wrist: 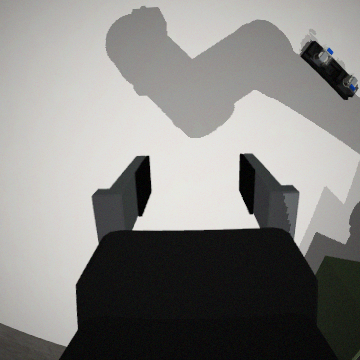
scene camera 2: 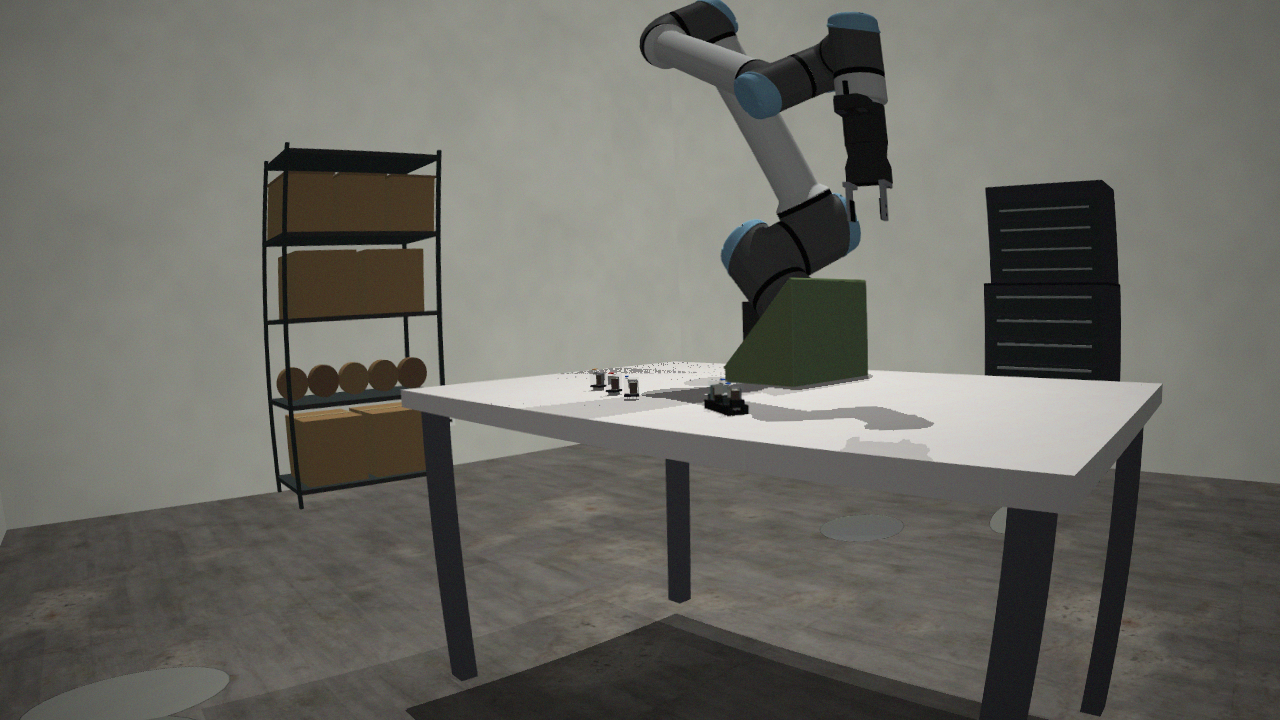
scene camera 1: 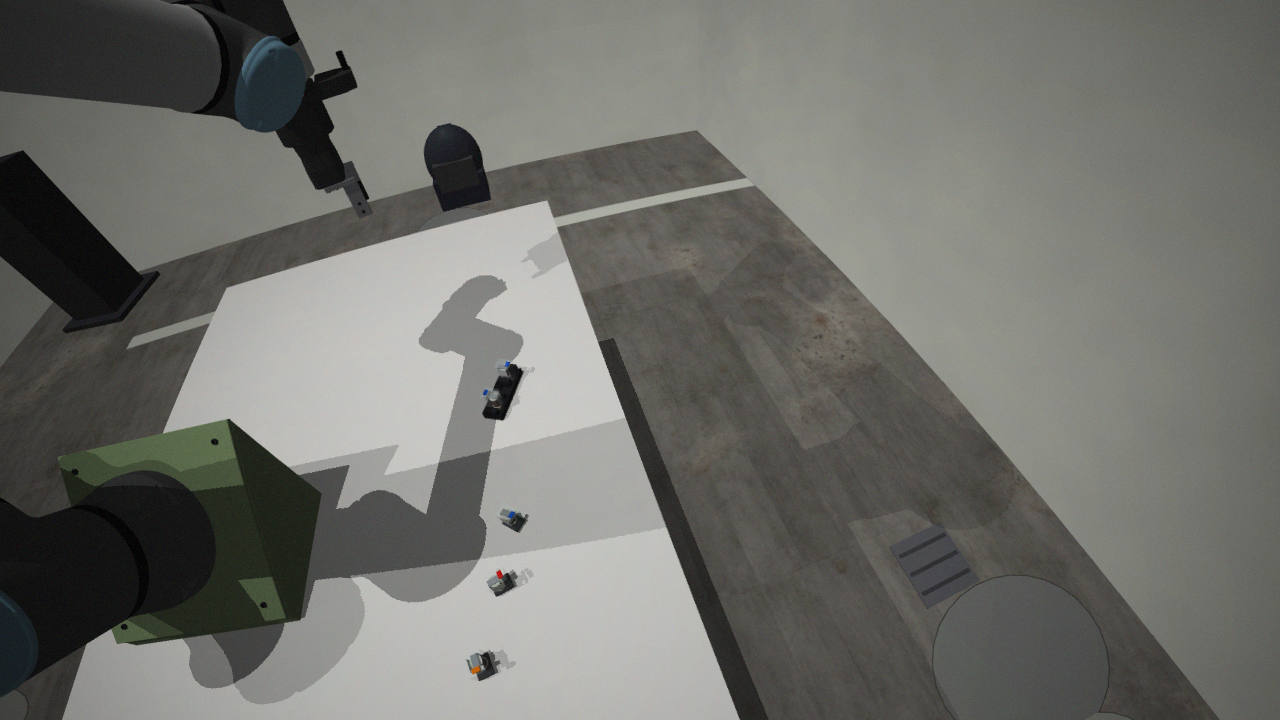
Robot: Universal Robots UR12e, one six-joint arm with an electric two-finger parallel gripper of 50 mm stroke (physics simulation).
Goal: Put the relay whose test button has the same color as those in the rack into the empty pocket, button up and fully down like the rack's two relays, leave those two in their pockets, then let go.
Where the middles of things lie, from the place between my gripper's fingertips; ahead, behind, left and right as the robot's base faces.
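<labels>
My hand: 180 mm to the left of the black rack (scene camera 1: 507,387), 160 mm short of it, 290 mm above it.
</labels>
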